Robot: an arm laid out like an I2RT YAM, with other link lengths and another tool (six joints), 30 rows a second.
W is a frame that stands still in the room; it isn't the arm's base.
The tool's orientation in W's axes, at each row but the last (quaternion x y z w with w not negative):
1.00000 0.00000 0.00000 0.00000
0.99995 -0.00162 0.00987 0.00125
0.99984 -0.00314 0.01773 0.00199
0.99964 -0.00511 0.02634 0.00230
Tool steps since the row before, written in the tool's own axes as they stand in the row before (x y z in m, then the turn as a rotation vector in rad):
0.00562 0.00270 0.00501 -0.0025 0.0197 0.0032
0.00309 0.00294 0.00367 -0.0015 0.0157 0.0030
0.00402 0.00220 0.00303 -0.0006 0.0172 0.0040
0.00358 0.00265 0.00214 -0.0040 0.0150 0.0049
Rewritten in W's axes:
0.00562 -0.00270 -0.00501 -0.0025 -0.0197 -0.0032
0.00315 -0.00296 -0.00360 -0.0015 -0.0157 -0.0030
0.00411 -0.00224 -0.00288 -0.0006 -0.0172 -0.0040
0.00366 -0.00270 -0.00194 -0.0039 -0.0150 -0.0050

